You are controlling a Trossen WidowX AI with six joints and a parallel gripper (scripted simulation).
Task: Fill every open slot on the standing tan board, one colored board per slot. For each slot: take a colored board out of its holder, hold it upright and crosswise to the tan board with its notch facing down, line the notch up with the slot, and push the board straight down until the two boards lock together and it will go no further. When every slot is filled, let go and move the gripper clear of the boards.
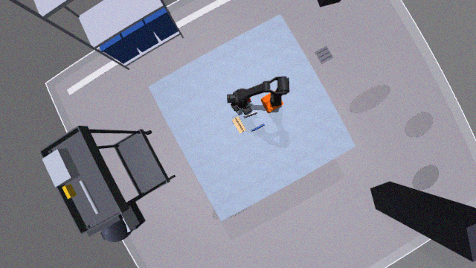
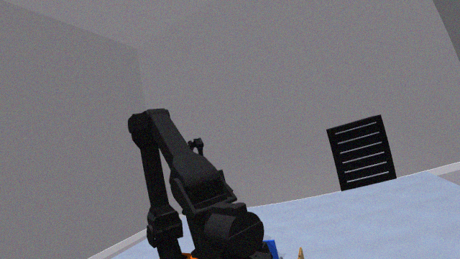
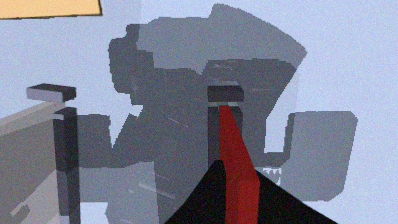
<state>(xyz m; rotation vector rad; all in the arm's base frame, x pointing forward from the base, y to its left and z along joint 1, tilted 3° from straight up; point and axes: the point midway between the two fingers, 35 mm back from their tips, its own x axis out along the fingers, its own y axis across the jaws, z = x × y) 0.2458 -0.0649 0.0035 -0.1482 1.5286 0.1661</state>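
Right now my gripper tip is 70 mm short of the tan board, 150 mm to the right of it and 10 mm above it. Also, from my gripper tip: blue board: 70 mm behind, 220 mm to the left, 10 mm below; then red board: 20 mm behind.
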